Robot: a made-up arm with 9 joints. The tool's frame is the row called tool.
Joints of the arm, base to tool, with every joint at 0 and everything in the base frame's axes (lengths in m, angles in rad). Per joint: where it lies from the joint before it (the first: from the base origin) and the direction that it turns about. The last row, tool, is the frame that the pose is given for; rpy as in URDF.
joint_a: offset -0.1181 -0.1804 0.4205 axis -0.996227 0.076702 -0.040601
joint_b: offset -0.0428 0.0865 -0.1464 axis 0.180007 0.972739 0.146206
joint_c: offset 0.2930 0.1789 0.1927 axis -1 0 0
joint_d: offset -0.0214 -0.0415 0.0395 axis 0 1 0
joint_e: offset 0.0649 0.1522 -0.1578 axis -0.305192 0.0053 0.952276
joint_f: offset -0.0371 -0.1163 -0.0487 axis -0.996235 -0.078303 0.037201
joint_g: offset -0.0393 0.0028 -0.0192 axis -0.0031 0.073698 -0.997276
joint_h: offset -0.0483 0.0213 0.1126 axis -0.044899 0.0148 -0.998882
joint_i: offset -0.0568 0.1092 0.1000 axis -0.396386 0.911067 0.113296
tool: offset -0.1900 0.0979 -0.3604 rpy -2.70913 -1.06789 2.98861
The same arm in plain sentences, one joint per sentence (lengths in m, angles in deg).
The arm has nine revolute joints in a row. What follows holds with every joint at zero, and every direction is one of the base frame's. The first joint is mounted 0.1181 m along -x and 0.1804 m along -y and 0.4205 m along +z from the base frame's origin and turns about the direction (-0.996227, 0.076702, -0.040601). The second joint is mounted 0.0428 m along -x and 0.0865 m along +y and 0.1464 m along -z from the first joint and turns about the direction (0.180007, 0.972739, 0.146206). The third joint is mounted 0.293 m along +x and 0.1789 m along +y and 0.1927 m along +z from the second joint and turns about -x. The fourth joint is mounted 0.0214 m along -x and 0.0415 m along -y and 0.0395 m along +z from the third joint and turns about +y. The fifth joint is mounted 0.0649 m along +x and 0.1522 m along +y and 0.1578 m along -z from the fourth joint and turns about the direction (-0.305192, 0.0053, 0.952276). The sixth joint is mounted 0.0371 m along -x and 0.1163 m along -y and 0.0487 m along -z from the fifth joint and turns about the direction (-0.996235, -0.078303, 0.037201). The seventh joint is mounted 0.0393 m along -x and 0.0028 m along +y and 0.0192 m along -z from the sixth joint and turns about the direction (-0.0031, 0.073698, -0.997276). The eighth joint is mounted 0.0483 m along -x and 0.0213 m along +y and 0.1126 m along +z from the seventh joint and turns about the direction (-0.044899, 0.0148, -0.998882). The ninth joint is mounted 0.0568 m along -x and 0.1092 m along +y and 0.1 m along +z from the eighth joint and turns about the direction (-0.396386, 0.911067, 0.113296). The tool frame, which is the frame that the pose is given for, is mounted 0.19 m along -x and 0.0979 m along +y and 0.3604 m along -z from the ninth joint; its axes are the base frame's turned by roll -155.22, pitch -61.19 and yaw 171.23 deg (as in URDF: about the fixed x, then y, then z).
